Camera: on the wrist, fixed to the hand. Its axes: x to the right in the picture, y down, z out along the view.
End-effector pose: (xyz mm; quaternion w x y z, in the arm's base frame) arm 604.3 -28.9 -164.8 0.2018 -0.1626 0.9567 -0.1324
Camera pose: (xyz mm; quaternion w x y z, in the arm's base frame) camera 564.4 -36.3 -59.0 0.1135 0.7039 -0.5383 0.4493
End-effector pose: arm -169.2 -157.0 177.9 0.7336 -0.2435 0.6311 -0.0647
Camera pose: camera -267.2 -213.8 181.1 0.3677 -0.4406 0.3837 -0.7235
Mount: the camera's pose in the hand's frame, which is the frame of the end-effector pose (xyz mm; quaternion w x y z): 0.9 -30.2 -109.2 0.6660 0.1981 0.1971 -0.6916
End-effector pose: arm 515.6 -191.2 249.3 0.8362 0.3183 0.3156 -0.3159
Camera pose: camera 458.4 -129.6 173.3 0.2132 0.2216 0.5326 -0.7885
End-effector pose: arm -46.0 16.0 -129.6 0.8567 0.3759 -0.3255 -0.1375
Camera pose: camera 27.1 55.6 -206.5 0.4651 0.6723 0.1848 -0.5455
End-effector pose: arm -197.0 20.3 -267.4 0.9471 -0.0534 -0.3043 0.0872
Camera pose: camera -128.3 -14.3 -350.6 0.7616 0.3453 -0.0356 -0.5472
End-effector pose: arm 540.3 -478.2 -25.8 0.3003 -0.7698 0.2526 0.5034
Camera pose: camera 629.6 -535.6 13.8 0.6509 -0.7271 -0.2053 -0.0742
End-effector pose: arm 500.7 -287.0 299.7 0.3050 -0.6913 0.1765 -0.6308
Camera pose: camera 389.6 -286.6 321.8 0.1310 0.3977 0.4254 0.8023
